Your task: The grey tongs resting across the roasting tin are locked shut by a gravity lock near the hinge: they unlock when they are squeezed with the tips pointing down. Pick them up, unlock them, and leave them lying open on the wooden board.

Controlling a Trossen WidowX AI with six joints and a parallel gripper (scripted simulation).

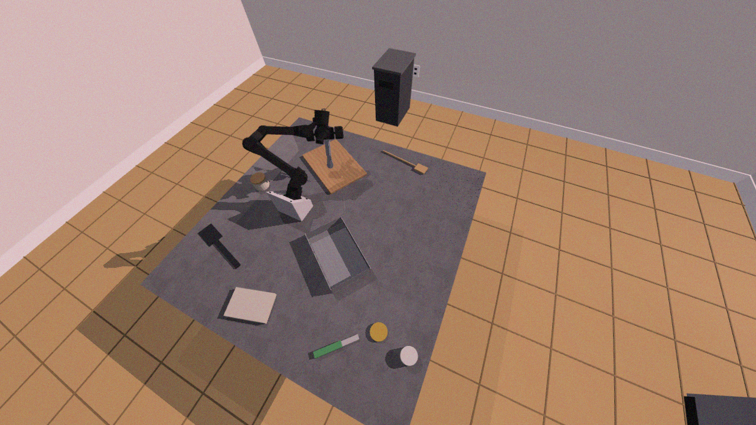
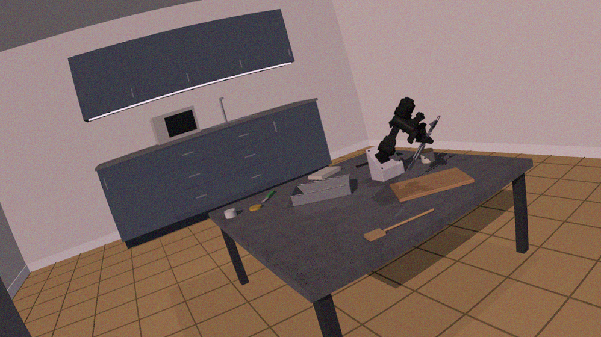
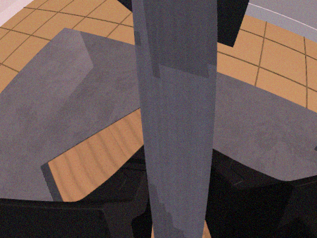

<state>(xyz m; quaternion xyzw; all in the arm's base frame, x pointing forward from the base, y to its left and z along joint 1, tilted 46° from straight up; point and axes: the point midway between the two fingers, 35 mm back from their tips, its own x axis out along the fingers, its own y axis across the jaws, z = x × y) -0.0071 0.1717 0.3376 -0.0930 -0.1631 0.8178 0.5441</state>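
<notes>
The wooden board lies 20 mm ahead of my gripper tip, 40 mm to the right of it and 190 mm below it. From my gripper tip the other things lie so: wood-topped jar: 270 mm behind, 340 mm to the right, 160 mm below; black spatula: 230 mm behind, 730 mm to the right, 200 mm below; grey roasting tin: 340 mm ahead, 520 mm to the right, 170 mm below.
</notes>
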